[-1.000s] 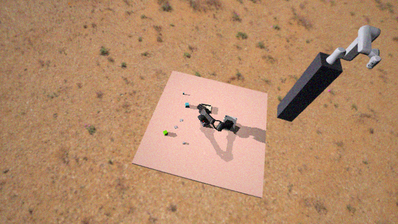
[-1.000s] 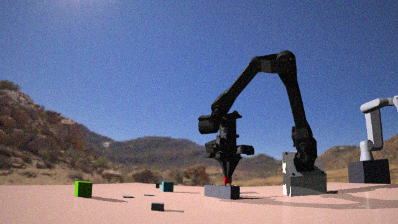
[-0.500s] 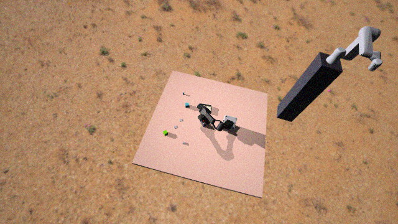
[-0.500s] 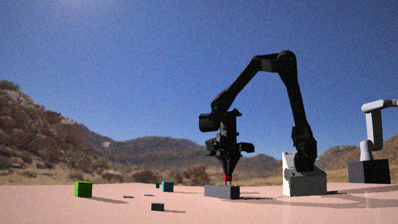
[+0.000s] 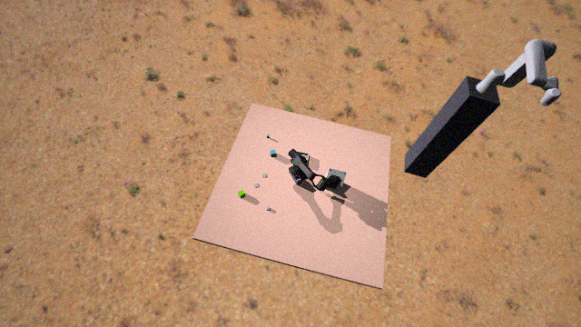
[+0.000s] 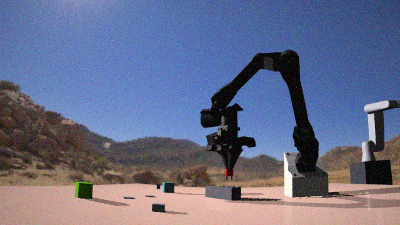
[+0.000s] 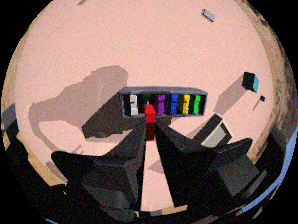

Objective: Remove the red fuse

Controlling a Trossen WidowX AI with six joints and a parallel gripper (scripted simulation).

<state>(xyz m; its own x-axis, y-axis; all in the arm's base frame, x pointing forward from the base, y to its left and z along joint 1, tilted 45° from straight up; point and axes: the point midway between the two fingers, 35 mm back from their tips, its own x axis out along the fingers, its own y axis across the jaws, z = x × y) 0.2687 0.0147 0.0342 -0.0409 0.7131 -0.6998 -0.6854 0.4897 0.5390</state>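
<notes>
Now: gripper tip 30 mm short of the tray, 200 mm to the left of it and 90 mm above it. Also, from my gripper tip: teal cube: 250 mm ahead, 160 mm to the right, 70 mm below; small grey cube: 140 mm ahead, 300 mm to the left, 80 mm below; red fuse: 10 mm below.
</notes>
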